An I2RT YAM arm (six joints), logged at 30 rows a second.
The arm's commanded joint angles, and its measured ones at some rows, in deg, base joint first. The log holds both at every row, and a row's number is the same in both.
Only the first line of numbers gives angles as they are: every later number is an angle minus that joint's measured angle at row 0.
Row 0, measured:
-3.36, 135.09, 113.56, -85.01, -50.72, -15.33
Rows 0 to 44, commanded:
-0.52, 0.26, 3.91, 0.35, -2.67, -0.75
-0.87, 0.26, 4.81, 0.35, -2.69, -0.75
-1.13, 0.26, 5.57, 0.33, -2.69, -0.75
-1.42, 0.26, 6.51, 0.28, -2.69, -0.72
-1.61, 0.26, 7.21, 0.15, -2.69, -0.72
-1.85, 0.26, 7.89, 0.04, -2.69, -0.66
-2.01, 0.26, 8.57, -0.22, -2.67, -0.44
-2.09, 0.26, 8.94, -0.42, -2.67, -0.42
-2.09, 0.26, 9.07, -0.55, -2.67, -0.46
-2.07, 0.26, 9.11, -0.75, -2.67, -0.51
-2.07, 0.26, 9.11, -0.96, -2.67, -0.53
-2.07, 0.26, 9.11, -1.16, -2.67, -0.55
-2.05, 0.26, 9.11, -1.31, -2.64, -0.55
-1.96, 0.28, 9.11, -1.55, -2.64, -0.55
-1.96, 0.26, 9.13, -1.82, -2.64, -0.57
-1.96, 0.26, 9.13, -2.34, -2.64, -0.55
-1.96, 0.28, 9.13, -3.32, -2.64, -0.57
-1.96, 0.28, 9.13, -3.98, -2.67, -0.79
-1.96, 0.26, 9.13, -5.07, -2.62, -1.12
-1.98, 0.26, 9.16, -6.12, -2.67, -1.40
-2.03, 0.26, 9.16, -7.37, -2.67, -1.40
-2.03, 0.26, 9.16, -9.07, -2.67, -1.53
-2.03, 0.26, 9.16, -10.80, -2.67, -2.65
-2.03, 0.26, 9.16, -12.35, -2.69, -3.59
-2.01, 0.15, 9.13, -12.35, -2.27, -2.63
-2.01, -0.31, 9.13, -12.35, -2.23, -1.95
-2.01, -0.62, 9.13, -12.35, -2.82, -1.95
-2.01, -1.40, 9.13, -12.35, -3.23, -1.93
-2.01, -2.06, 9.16, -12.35, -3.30, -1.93
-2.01, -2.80, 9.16, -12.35, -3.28, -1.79
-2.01, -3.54, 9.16, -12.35, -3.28, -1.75
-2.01, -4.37, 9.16, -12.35, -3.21, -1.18
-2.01, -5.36, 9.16, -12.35, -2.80, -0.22
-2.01, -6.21, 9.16, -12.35, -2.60, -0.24
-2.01, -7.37, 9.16, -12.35, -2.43, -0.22
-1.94, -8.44, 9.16, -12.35, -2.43, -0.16
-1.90, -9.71, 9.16, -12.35, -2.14, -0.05
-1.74, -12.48, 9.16, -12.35, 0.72, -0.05
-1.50, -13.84, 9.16, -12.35, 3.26, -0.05
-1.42, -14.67, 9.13, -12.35, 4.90, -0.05
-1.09, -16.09, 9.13, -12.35, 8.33, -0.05
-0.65, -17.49, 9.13, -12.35, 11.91, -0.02
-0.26, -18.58, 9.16, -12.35, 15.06, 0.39
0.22, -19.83, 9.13, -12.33, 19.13, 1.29
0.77, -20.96, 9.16, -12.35, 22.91, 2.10
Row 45, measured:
-1.02, -16.57, 8.15, -12.07, 9.38, 0.48
